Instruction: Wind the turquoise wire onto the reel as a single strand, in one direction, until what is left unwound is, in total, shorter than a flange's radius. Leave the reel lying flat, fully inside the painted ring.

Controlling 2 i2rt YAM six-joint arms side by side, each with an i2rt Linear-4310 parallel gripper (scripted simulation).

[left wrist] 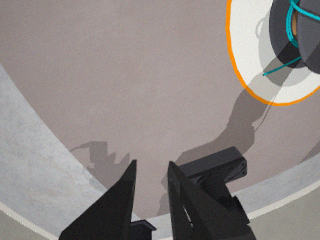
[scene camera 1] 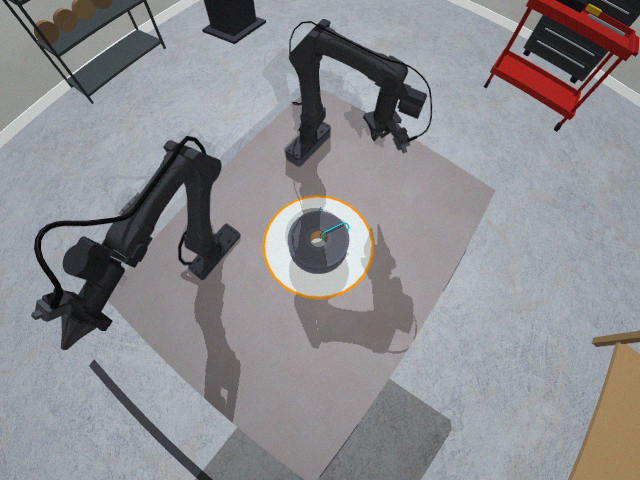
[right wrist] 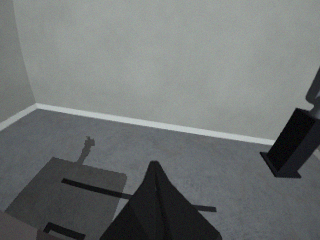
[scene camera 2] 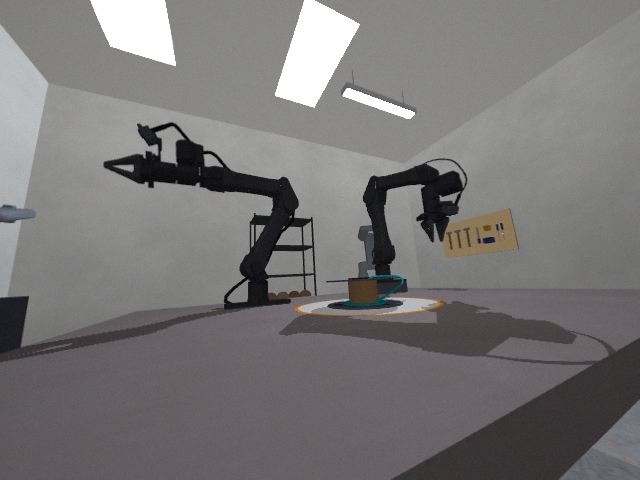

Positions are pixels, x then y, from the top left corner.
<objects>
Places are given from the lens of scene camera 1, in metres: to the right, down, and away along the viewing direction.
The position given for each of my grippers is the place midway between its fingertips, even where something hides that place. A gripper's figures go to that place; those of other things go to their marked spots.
my left gripper (scene camera 1: pixel 377 138): 0.18, -0.33, 0.98
my right gripper (scene camera 1: pixel 63 349): -0.52, 0.22, 0.52
reel (scene camera 1: pixel 309 226): -0.03, -0.04, 0.98
</objects>
